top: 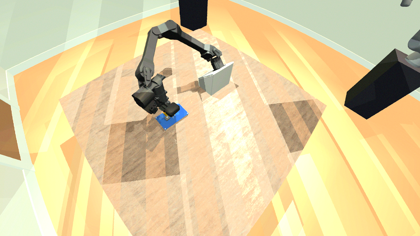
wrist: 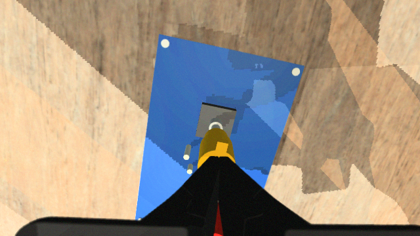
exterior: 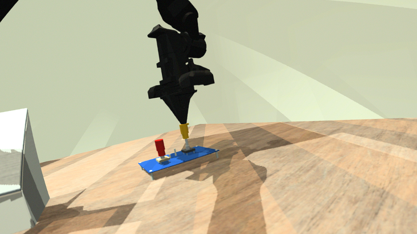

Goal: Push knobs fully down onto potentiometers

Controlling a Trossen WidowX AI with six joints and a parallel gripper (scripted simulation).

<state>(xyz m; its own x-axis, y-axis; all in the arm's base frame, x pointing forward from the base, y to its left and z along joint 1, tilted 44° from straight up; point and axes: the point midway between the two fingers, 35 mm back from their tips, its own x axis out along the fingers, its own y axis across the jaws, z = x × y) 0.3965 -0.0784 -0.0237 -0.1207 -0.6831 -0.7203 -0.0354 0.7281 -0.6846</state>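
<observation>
The yellow knob is 1 cm below my gripper tip. Round my gripper tip: red knob (7 cm behind, 4 cm below).
</observation>
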